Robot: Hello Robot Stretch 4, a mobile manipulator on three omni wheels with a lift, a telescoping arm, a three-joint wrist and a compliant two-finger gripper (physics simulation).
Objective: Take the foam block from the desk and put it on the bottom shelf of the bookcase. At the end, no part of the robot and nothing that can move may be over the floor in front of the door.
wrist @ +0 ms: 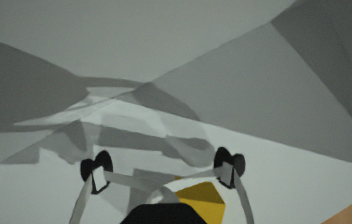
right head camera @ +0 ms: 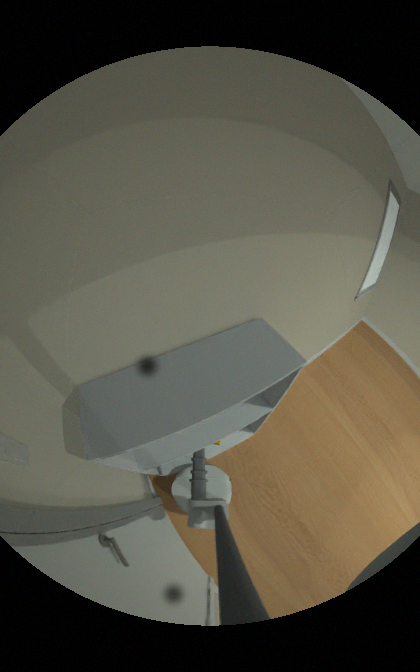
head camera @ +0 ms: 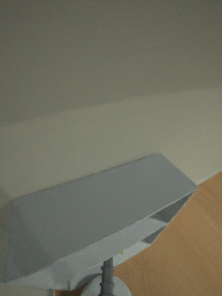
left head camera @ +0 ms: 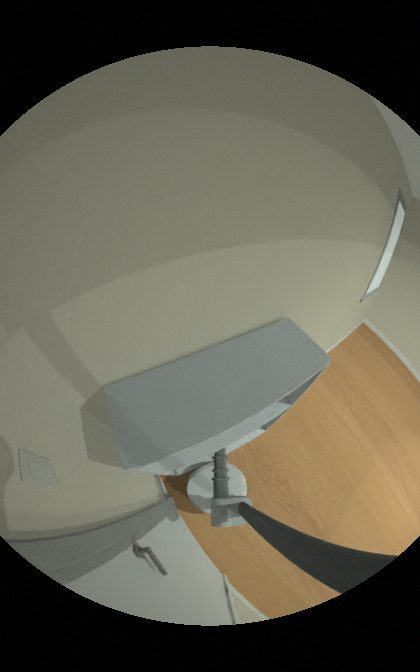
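Note:
The yellow foam block rests on a pale shelf board inside the grey bookcase. In the head views it shows as a small spot on the lowest board strip in sight. My gripper is open in the wrist view, with its fingertips wide apart. The block lies right of the middle between the fingers, nearer the palm, apart from the fingertips. The palm and a finger strip hide part of it. The bookcase top hides the gripper in the head views. The desk does not show.
The grey ringed arm reaches into the bookcase front, above the round white base. A pale door with a handle stands at the lower left, close to the base.

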